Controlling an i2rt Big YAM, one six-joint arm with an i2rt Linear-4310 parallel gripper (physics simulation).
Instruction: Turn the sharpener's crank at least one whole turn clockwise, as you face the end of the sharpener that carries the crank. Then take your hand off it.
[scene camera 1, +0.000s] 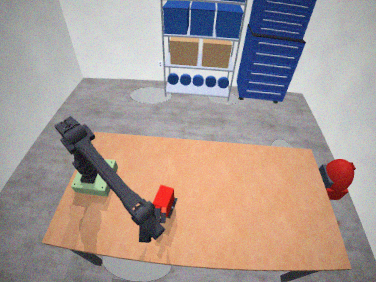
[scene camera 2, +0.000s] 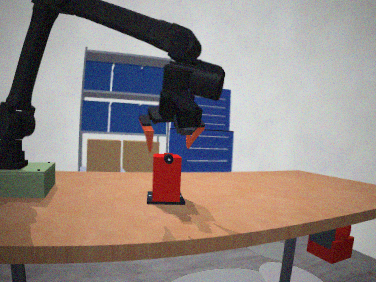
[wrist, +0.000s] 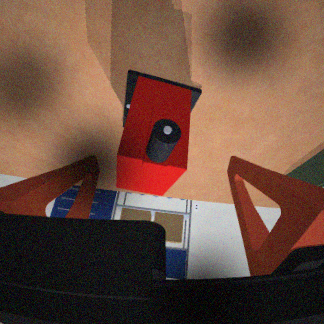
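Observation:
The red sharpener stands upright on a black base plate. Its crank shows as a dark round part near the top of the face towards scene camera 2. In the wrist view the crank part is a black cylinder with a pale dot on its end; a separate crank arm cannot be made out. My gripper is open and empty, its orange fingers pointing down. The fingertips are wide apart, just above the sharpener's top in scene camera 2's view, and not seen touching it.
The wooden table carries the sharpener and the arm's green base block. A shelf rack and a blue drawer cabinet stand behind the table. A red object is beyond the table's right edge.

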